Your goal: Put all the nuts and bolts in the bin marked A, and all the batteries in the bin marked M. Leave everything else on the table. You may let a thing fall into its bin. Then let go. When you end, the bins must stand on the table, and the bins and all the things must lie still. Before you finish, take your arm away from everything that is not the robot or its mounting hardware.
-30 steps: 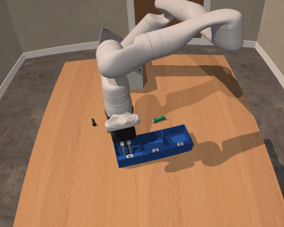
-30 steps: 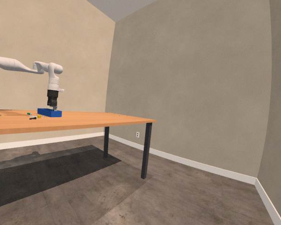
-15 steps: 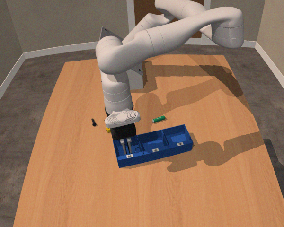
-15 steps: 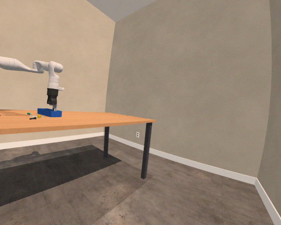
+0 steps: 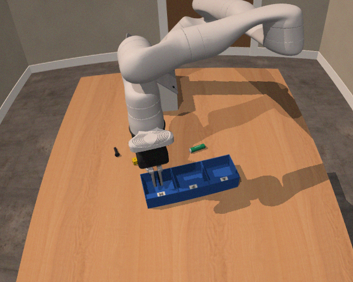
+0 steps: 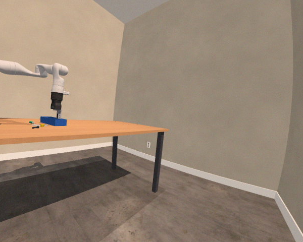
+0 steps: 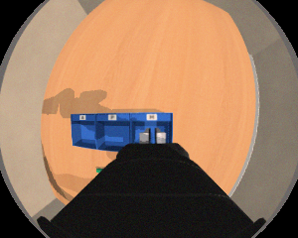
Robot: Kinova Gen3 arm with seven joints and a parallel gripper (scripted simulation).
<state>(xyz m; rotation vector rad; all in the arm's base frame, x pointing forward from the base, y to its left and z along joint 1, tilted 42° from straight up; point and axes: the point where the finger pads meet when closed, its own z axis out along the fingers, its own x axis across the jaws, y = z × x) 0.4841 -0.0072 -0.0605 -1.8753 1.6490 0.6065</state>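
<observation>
Now: the blue three-compartment bin 8 cm to the left of my hand, 4 cm below it and 1 cm behind it. Also, from my hand: silver nut 9 cm behind, 6 cm below, 2 cm to the right; yellow die 12 cm behind, 6 cm to the right, 6 cm below; white domino 14 cm behind, 6 cm below, 1 cm to the right.
</observation>
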